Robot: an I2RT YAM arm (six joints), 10 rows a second.
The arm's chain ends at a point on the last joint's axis. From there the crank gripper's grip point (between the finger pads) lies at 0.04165 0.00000 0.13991 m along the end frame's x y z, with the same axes.
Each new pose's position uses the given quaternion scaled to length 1; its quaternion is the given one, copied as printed.
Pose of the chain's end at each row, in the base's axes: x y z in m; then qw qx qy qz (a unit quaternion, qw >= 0):
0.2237, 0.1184, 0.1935, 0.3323, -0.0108, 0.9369, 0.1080
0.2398, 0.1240, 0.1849, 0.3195, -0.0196, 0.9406, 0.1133
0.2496, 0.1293, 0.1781, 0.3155, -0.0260, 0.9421, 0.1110
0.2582, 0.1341, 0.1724, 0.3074, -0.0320, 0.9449, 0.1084
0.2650, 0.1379, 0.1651, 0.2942, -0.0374, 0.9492, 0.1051
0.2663, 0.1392, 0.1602, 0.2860, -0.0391, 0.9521, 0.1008
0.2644, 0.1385, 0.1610, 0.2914, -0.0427, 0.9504, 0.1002
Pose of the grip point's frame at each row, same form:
0.2780, 0.1499, 0.0617, 0.3323, -0.0108, 0.9369, 0.1080
0.2902, 0.1571, 0.0519, 0.3195, -0.0196, 0.9406, 0.1133
0.2987, 0.1617, 0.0445, 0.3155, -0.0260, 0.9421, 0.1110
0.3048, 0.1658, 0.0377, 0.3074, -0.0320, 0.9449, 0.1084
0.3077, 0.1685, 0.0289, 0.2942, -0.0374, 0.9492, 0.1051
0.3067, 0.1685, 0.0230, 0.2860, -0.0391, 0.9521, 0.1008
0.3063, 0.1677, 0.0242, 0.2914, -0.0427, 0.9504, 0.1002

